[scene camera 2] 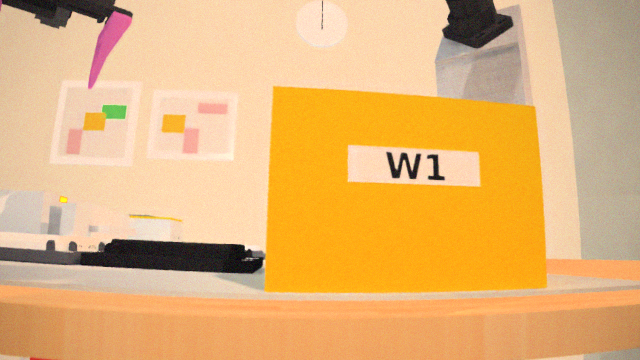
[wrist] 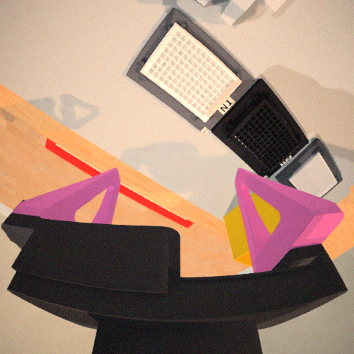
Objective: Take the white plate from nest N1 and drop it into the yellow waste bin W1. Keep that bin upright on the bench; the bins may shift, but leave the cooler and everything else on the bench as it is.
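Pixels of known places: gripper, between the fingertips: (scene camera 2: 40,74); arm's base, origin of its link: (scene camera 2: 477,31).
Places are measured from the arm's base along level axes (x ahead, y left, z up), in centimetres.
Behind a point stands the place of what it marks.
The white plate (wrist: 191,72) lies in the dark grey nest N1 (wrist: 135,67) in the upper middle of the wrist view. My gripper (wrist: 177,174) is open and empty, its magenta fingers wide apart, high above the bench; the plate lies beyond the fingertips in that view. In the scene view one magenta finger shows at the upper left, above bench height. The yellow bin W1 (scene camera 2: 405,225) @[z -38.7, x 16.0, y 45.0 cm] (wrist: 237,232) stands upright on the bench in the scene view; in the wrist view it is partly hidden behind the right finger.
A black nest with a black plate (scene camera 2: 175,256) @[z -41.4, x 36.9, y 34.6 cm] (wrist: 267,132) adjoins N1. Beyond it a grey nest holds a white block (wrist: 315,175). A red strip (wrist: 155,207) runs along the wooden bench edge (scene camera 2: 320,325) @[z -43.2, x 19.6, y 52.8 cm]. White equipment (scene camera 2: 25,215) @[z -37.5, x 63.6, y 29.1 cm] stands at the left in the scene view.
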